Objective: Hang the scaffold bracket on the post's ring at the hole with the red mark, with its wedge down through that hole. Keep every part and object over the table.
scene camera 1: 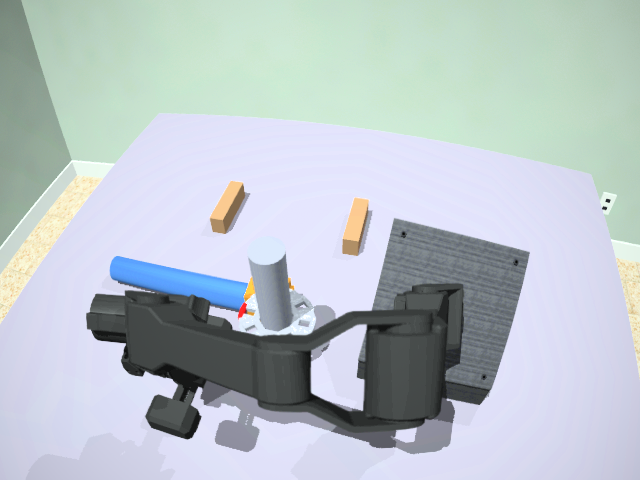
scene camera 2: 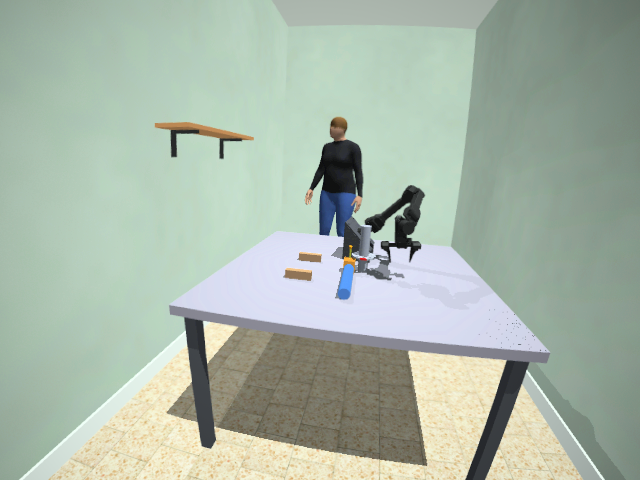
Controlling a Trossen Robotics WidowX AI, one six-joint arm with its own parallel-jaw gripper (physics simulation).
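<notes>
The grey post (scene camera 1: 272, 294) (scene camera 2: 365, 240) stands upright with a pale holed ring (scene camera 1: 309, 316) around it. A red mark (scene camera 1: 241, 311) (scene camera 2: 362, 259) shows at the ring's edge. The bracket's blue tube (scene camera 1: 175, 281) (scene camera 2: 345, 283) stretches away from the post, with its orange head (scene camera 1: 250, 289) (scene camera 2: 349, 262) at the ring beside the red mark. Its yellow wedge (scene camera 2: 350, 251) sticks up from the head; whether it passes through a hole is hidden. My gripper (scene camera 1: 192, 370) (scene camera 2: 399, 258) is open and empty, fingers down above the table, on the post's right in scene camera 2, apart from the bracket.
Two wooden blocks (scene camera 1: 227, 206) (scene camera 1: 355, 226) (scene camera 2: 310, 256) (scene camera 2: 298, 274) lie on the table (scene camera 1: 361, 155) (scene camera 2: 248, 304). A dark slanted board (scene camera 1: 439, 263) (scene camera 2: 349, 237) stands beyond the post. My arm (scene camera 1: 284, 372) (scene camera 2: 412, 206) crosses in front of the ring in scene camera 1. A person (scene camera 2: 339, 165) stands behind the table.
</notes>
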